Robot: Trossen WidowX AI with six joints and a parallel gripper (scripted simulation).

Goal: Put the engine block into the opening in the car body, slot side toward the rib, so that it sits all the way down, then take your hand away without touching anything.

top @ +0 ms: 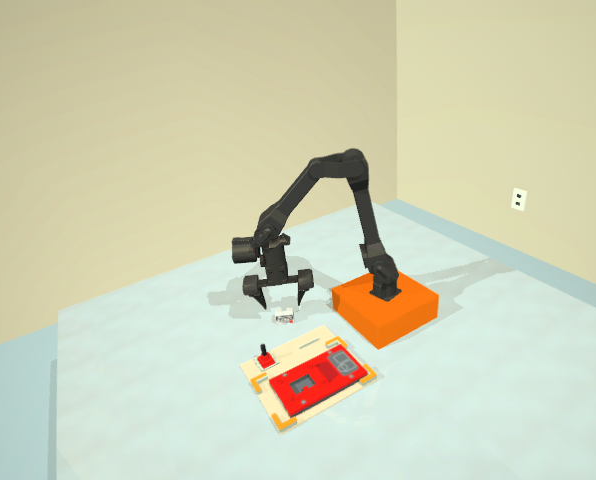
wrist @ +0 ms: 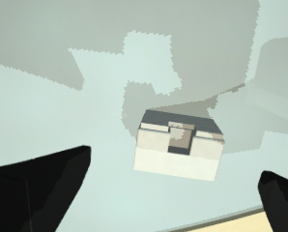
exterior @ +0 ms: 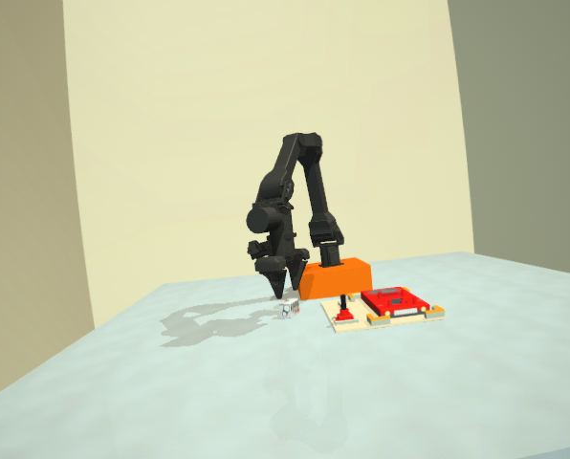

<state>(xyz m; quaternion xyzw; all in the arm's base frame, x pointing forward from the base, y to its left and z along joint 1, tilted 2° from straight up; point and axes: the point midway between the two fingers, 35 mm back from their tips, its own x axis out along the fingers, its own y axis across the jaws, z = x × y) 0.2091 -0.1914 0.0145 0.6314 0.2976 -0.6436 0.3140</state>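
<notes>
Now: the engine block 3 cm below my gripper tip. Round my gripper tip: black post (14 cm ahead, 9 cm to the left, 2 cm below).
</notes>
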